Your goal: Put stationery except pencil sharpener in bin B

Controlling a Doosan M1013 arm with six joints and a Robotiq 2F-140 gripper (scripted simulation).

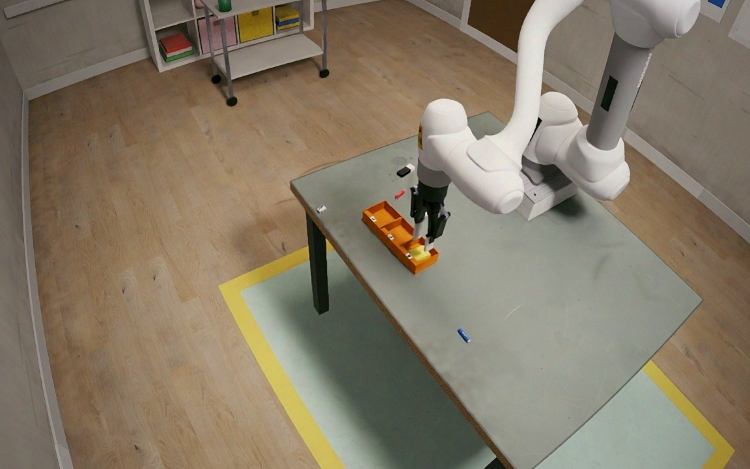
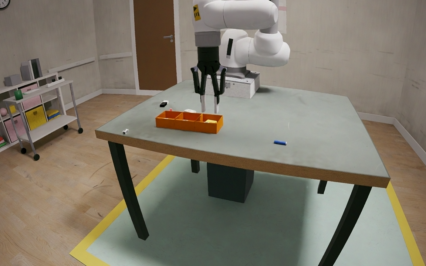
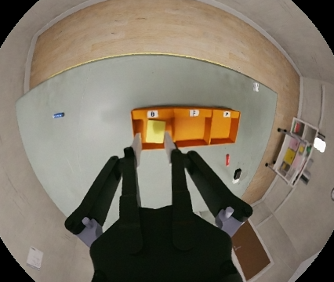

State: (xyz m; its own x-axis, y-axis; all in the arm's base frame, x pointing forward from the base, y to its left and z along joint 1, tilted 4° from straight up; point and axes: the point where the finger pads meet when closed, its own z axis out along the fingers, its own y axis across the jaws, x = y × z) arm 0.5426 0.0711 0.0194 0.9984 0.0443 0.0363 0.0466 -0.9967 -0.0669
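The black piece is 320 mm to the right of my hand, 190 mm behind it and 90 mm below it. The rest, counted from my hand: orange bin (90 mm to the right, 80 mm below, 10 mm ahead); yellow sticky pad (80 mm below, 10 mm to the right); flat white piece (150 mm to the right, 120 mm behind, 90 mm below).
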